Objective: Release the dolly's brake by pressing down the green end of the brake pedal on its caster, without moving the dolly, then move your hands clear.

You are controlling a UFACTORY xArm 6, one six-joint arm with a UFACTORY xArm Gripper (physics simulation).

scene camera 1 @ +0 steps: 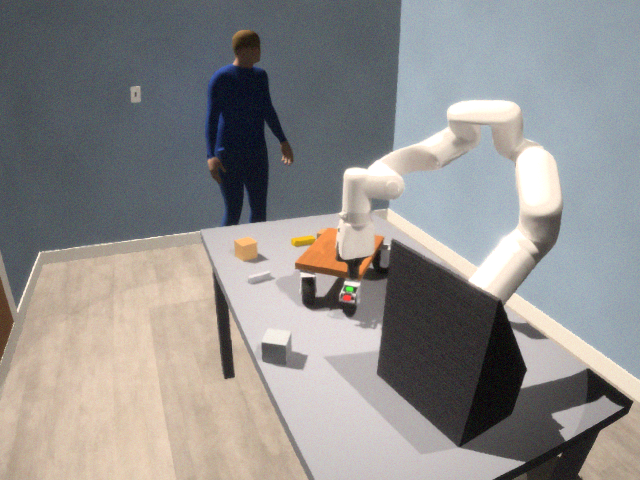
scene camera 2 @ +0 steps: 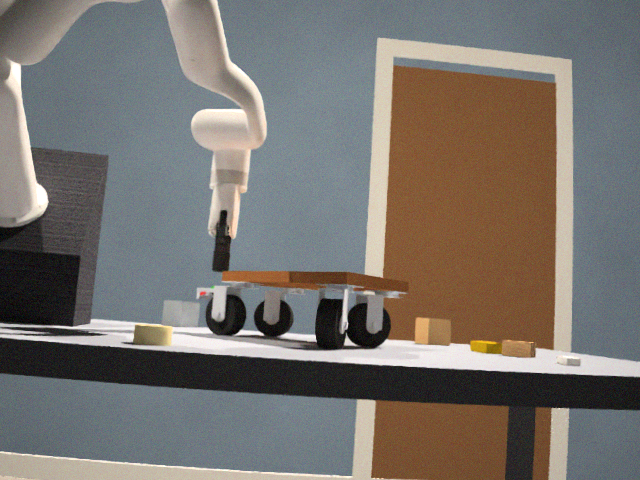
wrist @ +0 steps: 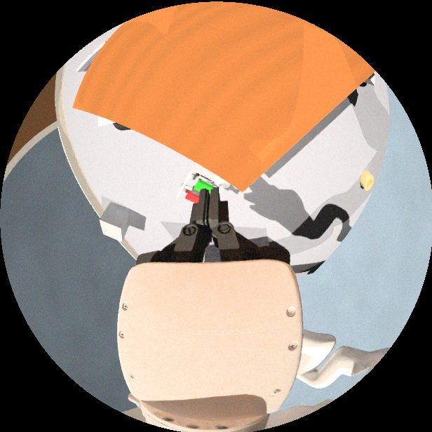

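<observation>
The dolly [scene camera 1: 321, 254] [scene camera 2: 315, 279] [wrist: 210, 90] has an orange-brown wooden deck on black caster wheels and stands on the table. The brake pedal at its near corner caster has a green end [scene camera 1: 349, 288] [wrist: 203, 186] nearer the deck and a red end [scene camera 1: 347, 297] [scene camera 2: 202, 293] [wrist: 192, 197] on the outer side. My gripper [scene camera 1: 353, 277] [scene camera 2: 220, 270] [wrist: 211, 199] is shut and empty, pointing down. In the scene camera 2 view its tips are above the pedal, with a gap, just beside the deck's edge. In the wrist view the fingertips overlap part of the green end.
A black wedge-shaped block [scene camera 1: 439, 335] [scene camera 2: 85, 232] stands near the arm. A grey cube [scene camera 1: 276, 346] [wrist: 116, 220], an orange cube [scene camera 1: 245, 248] [scene camera 2: 433, 331], a yellow bar [scene camera 1: 302, 240] and a white bar [scene camera 1: 258, 277] lie on the table [scene camera 1: 330, 413]. A person [scene camera 1: 238, 118] stands behind it.
</observation>
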